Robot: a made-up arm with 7 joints.
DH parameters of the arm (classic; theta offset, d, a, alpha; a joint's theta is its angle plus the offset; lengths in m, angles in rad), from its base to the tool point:
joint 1: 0 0.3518 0.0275 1.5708
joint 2: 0 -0.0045 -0.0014 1.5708
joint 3: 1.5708 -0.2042 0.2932 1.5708
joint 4: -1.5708 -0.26 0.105 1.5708
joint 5: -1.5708 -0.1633 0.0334 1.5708
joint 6: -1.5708 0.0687 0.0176 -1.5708
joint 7: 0 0.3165 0.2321 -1.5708
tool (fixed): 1.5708 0.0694 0 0
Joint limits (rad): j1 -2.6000..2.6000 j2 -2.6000..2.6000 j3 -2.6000..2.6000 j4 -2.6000..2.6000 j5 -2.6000..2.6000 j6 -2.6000..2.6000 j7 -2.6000..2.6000
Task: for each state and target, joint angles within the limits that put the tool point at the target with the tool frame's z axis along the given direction. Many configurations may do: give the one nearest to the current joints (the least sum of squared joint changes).
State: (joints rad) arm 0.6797 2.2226 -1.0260 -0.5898 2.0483 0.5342 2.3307
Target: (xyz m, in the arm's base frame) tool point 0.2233 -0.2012 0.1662 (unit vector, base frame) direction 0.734 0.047 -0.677
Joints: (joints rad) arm 1.2858 2.0209 -1.0162 -0.2977 2.2121 1.1375 2.6000
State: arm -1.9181 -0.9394 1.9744 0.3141 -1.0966 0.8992 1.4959
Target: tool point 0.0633 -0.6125 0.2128 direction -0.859 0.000 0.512
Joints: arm -2.2500 -1.0775 2.5731 0.2693 -0.8997 0.8848 1.6271
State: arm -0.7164 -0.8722 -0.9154 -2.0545 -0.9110 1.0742 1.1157
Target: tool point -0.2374 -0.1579 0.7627 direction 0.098 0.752 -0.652
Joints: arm -0.5694 -1.1953 -0.1656 -1.9351 -0.6503 1.2660 1.3321
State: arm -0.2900 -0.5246 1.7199 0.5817 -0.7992 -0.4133 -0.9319
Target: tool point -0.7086 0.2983 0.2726 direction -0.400 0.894 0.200
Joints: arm -0.1678 0.0324 1.6121 0.3899 -1.4547 -0.6288 -0.5824
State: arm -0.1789 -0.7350 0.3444 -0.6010 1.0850 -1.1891 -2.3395
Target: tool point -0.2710 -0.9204 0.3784 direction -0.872 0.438 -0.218
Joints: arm -0.5718 -0.9568 -0.6569 -0.0761 0.8817 -2.0117 -2.6000
